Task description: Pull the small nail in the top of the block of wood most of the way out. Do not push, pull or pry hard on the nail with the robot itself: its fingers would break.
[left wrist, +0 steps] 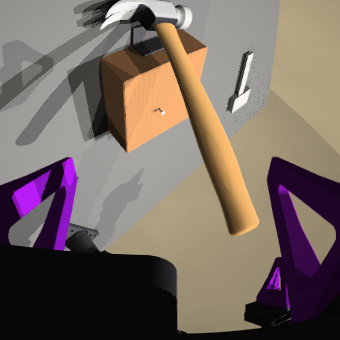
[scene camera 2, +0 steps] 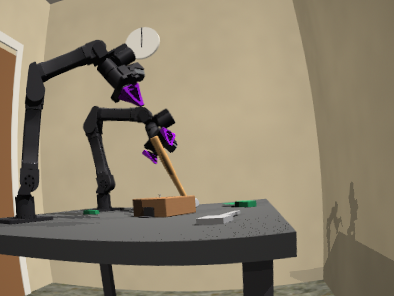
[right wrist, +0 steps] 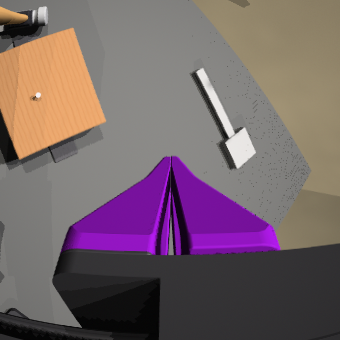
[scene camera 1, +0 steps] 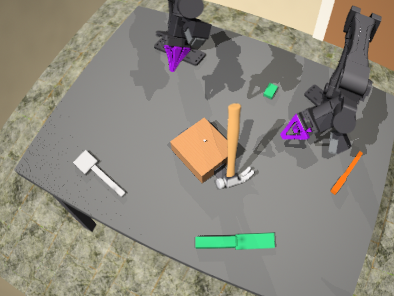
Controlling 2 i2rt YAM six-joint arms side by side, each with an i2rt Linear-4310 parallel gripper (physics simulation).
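Pixels of known places: left gripper, fingertip midpoint: (left wrist: 171, 167) (scene camera 1: 287, 133); right gripper, fingertip midpoint: (left wrist: 279, 256) (scene camera 2: 142, 106) (right wrist: 170, 167) (scene camera 1: 171, 71); left arm's base, origin of the base link: (scene camera 2: 104, 210); right arm's base, origin of the base link: (left wrist: 73, 234) (scene camera 2: 26, 221).
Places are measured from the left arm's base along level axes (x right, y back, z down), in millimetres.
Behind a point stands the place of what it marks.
Note:
The wooden block (scene camera 1: 192, 147) {y -493, x 188, z -56 mm} (scene camera 2: 175, 206) {y -531, x 206, z -28 mm} (left wrist: 142, 122) {y -425, x 189, z -56 mm} (right wrist: 67, 90) {y -495, x 187, z -56 mm} lies on the table. The small nail (scene camera 1: 204, 140) {y -454, x 177, z -67 mm} (scene camera 2: 159, 195) {y -453, x 178, z -63 mm} (left wrist: 160, 111) {y -452, x 177, z -63 mm} (right wrist: 37, 95) {y -453, x 178, z -67 mm} stands up from its top. The claw hammer (scene camera 1: 233, 140) {y -436, x 79, z -171 mm} (scene camera 2: 170, 167) {y -444, x 93, z -155 mm} (left wrist: 205, 130) {y -420, x 77, z -168 mm} (right wrist: 11, 18) {y -451, x 84, z -130 mm} is tilted, handle raised, head low beside the block and apart from the nail. No fingers hold it. My left gripper (scene camera 1: 295, 131) {y -332, x -21, z -215 mm} (scene camera 2: 162, 152) {y -332, x -21, z -215 mm} (left wrist: 171, 167) {y -332, x -21, z -215 mm} is open, with the handle's end between but beyond its fingers in the left wrist view. My right gripper (scene camera 1: 172, 69) {y -478, x 270, z -333 mm} (scene camera 2: 142, 104) {y -478, x 270, z -333 mm} (right wrist: 170, 167) {y -478, x 270, z -333 mm} is shut, empty and high, away from the block.
A white mallet (scene camera 1: 85, 162) {y -772, x 403, z -14 mm} (scene camera 2: 215, 219) {y -789, x 436, z -11 mm} (left wrist: 240, 101) {y -773, x 411, z -14 mm} (right wrist: 240, 148) {y -770, x 409, z -14 mm} lies beyond the block. A green bar (scene camera 1: 256, 241) {y -549, x -149, z -10 mm} (scene camera 2: 245, 203) {y -653, x -32, z -13 mm}, a small green block (scene camera 1: 270, 90) {y -124, x 189, z -14 mm} (scene camera 2: 91, 212) {y -136, x 202, z -7 mm} and an orange stick (scene camera 1: 346, 173) {y -172, x -209, z -11 mm} lie on the table. Dark brackets (left wrist: 150, 46) {y -466, x 93, z -19 mm} (right wrist: 64, 151) {y -460, x 267, z -3 mm} flank the block.

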